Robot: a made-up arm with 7 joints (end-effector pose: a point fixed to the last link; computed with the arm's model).
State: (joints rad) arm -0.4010 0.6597 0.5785 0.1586 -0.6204 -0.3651 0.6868
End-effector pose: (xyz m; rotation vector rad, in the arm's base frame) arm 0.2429 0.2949 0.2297 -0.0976 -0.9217 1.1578
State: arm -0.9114 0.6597 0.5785 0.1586 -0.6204 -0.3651 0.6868
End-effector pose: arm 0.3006 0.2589 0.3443 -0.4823 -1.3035 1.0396
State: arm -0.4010 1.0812 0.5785 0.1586 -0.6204 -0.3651 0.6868
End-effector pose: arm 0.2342 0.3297 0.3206 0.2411 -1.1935 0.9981
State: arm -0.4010 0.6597 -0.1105 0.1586 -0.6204 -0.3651 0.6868
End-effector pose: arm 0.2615 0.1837 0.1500 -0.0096 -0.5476 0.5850
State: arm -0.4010 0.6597 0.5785 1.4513 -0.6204 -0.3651 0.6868
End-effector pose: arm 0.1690 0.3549 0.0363 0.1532 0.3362 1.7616
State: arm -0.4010 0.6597 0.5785 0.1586 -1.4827 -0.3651 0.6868
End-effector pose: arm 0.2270 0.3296 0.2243 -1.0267 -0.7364 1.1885
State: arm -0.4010 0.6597 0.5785 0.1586 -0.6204 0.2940 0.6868
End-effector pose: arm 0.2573 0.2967 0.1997 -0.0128 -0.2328 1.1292
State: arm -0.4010 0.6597 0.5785 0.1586 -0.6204 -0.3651 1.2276
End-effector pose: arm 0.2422 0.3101 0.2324 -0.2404 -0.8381 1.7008
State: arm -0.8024 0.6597 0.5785 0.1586 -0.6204 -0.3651 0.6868
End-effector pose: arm 0.2935 0.2668 0.3176 -0.3990 -1.2242 1.0699
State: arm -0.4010 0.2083 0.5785 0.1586 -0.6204 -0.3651 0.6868
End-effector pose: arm 0.2448 0.2201 0.1567 -0.4525 -0.6016 1.2859
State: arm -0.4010 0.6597 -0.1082 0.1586 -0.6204 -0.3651 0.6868
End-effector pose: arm 0.2616 0.1840 0.1503 -0.0099 -0.5489 0.5869
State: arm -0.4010 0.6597 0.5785 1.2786 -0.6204 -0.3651 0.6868
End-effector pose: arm 0.1906 0.3579 0.0581 0.1189 0.1563 1.7050
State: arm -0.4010 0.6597 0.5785 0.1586 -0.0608 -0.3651 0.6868
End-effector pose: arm 0.2566 0.2777 0.2168 0.5051 -0.9744 1.0552
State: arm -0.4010 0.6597 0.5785 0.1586 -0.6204 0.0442 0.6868
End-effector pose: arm 0.2540 0.2971 0.2121 -0.0447 -0.4929 1.1501
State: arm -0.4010 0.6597 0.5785 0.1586 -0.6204 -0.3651 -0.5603
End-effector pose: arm 0.2233 0.2760 0.2097 0.1968 -0.9179 -0.1034
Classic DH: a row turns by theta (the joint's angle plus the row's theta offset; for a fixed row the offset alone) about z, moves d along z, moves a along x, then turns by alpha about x. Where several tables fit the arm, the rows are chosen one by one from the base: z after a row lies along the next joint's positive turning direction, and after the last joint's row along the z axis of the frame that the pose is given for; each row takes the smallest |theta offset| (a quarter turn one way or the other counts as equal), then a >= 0, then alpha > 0; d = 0 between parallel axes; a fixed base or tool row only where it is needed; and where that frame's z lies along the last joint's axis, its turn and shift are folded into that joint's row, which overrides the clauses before.
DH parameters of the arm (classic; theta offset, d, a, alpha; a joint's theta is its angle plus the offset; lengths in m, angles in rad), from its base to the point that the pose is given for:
base (fixed): -0.071 0.3246 0.0234 -1.3004
joint 1: -1.3111 0.118 -0.0275 -1.5708
joint 2: 1.2915 -0.0093 0.0143 1.5708
joint 3: 1.5708 -0.223 0.0246 -1.5708
joint 4: 1.5708 -0.0274 0.0132 1.5708
joint 5: 0 0.1293 -0.02 -1.5708
joint 6: -1.5708 0.0006 0.0306 1.5708
joint 7: 1.5708 0.0171 -0.0287 -0.2501
tool (fixed): -1.5706 -0.0138 0 0

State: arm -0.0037 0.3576 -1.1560 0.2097 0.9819 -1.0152 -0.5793
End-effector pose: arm -0.0642 0.0390 0.0307 0.2765 -0.7935 -2.4691
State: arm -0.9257 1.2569 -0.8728 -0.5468 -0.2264 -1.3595 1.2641
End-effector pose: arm 0.1786 0.1482 0.2621 -0.7665 -1.4695 -0.4568
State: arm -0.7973 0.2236 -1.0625 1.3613 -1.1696 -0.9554 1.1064
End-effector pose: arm 0.2842 0.0916 0.0320 0.1261 -0.2382 0.9878
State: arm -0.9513 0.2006 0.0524 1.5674 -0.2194 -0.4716 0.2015
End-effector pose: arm 0.3295 0.0829 0.0619 0.0922 0.1411 0.2816
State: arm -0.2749 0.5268 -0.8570 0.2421 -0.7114 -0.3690 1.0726
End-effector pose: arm 0.1555 0.0766 0.0359 0.0758 0.1019 0.4450
